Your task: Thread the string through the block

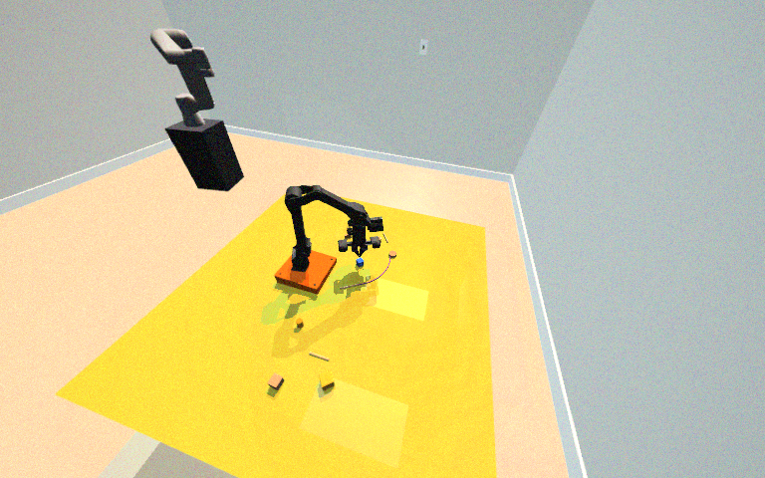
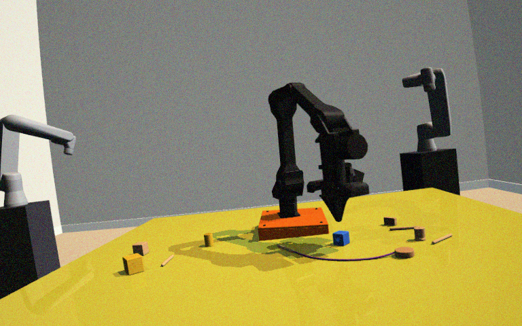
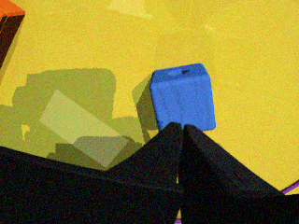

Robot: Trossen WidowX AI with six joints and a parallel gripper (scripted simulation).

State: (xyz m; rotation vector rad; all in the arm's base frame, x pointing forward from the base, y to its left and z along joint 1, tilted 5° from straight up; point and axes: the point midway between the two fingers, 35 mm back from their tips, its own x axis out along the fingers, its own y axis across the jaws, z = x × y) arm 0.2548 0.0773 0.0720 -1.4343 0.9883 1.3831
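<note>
Right now the blue block is 40 mm below my gripper tip. Round my gripper tip: yellow cylinder 180 mm behind, 340 mm to the right, 40 mm below; then wooden cylinder 80 mm ahead, 170 mm to the left, 40 mm below; then round wooden button 160 mm ahead, 90 mm to the left, 50 mm below.
</note>
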